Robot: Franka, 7 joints.
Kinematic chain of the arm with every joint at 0, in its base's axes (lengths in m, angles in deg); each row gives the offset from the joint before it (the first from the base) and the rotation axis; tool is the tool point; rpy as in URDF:
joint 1: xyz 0 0 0.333 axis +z
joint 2: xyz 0 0 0 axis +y
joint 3: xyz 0 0 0.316 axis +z
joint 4: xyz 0.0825 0 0 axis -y
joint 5: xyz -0.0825 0 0.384 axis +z
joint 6: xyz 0 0 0 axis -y
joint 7: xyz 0.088 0 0 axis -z
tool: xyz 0 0 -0.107 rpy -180 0 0
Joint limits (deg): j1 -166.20..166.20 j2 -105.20..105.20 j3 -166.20..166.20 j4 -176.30..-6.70 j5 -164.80..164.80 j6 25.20..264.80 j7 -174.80..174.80
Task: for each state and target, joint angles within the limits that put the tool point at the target. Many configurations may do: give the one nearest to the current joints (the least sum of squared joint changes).
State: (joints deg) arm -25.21 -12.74 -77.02 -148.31 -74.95 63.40 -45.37
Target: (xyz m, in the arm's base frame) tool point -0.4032 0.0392 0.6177
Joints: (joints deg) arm -52.42 18.97 -122.84 -120.91 -83.41 47.88 -45.37
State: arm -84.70 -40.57 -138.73 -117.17 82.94 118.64 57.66
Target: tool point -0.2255 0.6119 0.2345
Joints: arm -99.84 -37.64 -151.29 -104.03 84.08 122.39 57.66
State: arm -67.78 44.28 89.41 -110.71 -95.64 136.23 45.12
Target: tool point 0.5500 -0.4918 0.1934
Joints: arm -83.61 69.51 58.97 -82.77 -97.32 130.69 45.12
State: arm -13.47 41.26 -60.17 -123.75 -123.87 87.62 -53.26
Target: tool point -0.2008 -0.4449 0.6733
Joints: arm -20.45 40.43 -104.70 -118.00 -117.81 72.08 -53.26
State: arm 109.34 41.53 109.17 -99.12 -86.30 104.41 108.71
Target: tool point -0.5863 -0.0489 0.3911
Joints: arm 112.30 49.38 91.51 -115.26 -83.95 101.89 108.71
